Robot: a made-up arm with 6 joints.
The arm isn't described. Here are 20 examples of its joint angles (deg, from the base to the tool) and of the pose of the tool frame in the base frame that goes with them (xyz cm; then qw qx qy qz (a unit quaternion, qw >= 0)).
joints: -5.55 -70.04 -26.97 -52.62 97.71 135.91
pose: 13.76 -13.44 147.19 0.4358 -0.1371 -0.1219 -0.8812
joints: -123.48 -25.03 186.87 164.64 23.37 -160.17
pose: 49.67 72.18 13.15 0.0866 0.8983 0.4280 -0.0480
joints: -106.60 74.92 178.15 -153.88 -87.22 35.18
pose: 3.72 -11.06 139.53 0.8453 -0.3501 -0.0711 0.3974
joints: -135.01 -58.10 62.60 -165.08 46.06 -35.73
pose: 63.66 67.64 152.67 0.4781 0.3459 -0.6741 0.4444
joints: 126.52 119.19 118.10 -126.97 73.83 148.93
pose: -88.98 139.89 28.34 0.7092 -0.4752 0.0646 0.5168
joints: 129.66 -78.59 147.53 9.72 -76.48 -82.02
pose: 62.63 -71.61 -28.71 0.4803 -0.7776 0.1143 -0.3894
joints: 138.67 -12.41 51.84 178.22 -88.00 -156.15
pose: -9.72 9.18 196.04 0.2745 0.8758 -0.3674 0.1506
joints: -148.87 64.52 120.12 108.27 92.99 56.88
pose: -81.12 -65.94 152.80 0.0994 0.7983 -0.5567 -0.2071
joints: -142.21 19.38 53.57 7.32 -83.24 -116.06
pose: -89.55 -66.99 152.73 0.1950 -0.4075 0.6561 0.6046
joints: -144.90 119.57 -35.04 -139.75 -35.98 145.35
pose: 20.25 7.13 -61.11 0.2176 0.8844 0.0983 -0.4010
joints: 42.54 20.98 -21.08 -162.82 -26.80 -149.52
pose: 101.81 96.19 38.46 0.8089 -0.3887 -0.0392 0.4394
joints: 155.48 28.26 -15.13 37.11 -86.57 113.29
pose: -107.86 59.33 28.42 0.6439 0.6628 0.3652 -0.1126
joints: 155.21 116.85 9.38 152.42 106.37 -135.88
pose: -47.17 14.30 -75.16 0.3758 0.7717 -0.5045 0.0940
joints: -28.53 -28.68 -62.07 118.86 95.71 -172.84
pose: 78.55 -27.52 48.28 0.4609 0.5857 0.6348 0.2039
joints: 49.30 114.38 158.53 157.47 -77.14 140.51
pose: 76.85 80.58 115.53 0.2551 0.6512 -0.6070 0.3774
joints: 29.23 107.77 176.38 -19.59 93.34 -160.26
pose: 60.94 28.23 127.26 0.3731 -0.2261 0.1505 -0.8871
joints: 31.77 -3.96 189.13 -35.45 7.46 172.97
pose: -74.15 -47.28 41.45 0.2266 0.2610 -0.3010 -0.8888
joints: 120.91 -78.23 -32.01 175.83 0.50 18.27
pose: -13.73 22.92 148.43 0.2796 -0.4922 -0.7722 -0.2886
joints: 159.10 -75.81 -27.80 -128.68 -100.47 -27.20
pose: -8.82 -9.21 145.34 0.7269 0.3238 -0.3946 -0.4594
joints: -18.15 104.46 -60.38 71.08 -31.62 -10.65
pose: -31.44 2.32 -23.08 0.0214 0.1033 -0.8787 -0.4657
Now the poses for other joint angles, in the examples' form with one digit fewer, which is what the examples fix.
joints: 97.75 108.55 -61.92 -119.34 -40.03 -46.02
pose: -4.0 -34.4 -23.7 0.513 0.078 0.305 -0.798
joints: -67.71 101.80 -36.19 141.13 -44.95 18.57
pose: -1.6 -14.0 -67.2 0.312 -0.409 0.537 0.668
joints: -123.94 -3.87 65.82 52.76 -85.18 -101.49
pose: -29.3 -21.8 189.5 0.026 -0.065 0.675 0.735
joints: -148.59 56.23 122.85 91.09 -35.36 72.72
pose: -75.1 -35.5 179.1 0.463 0.036 -0.781 0.418
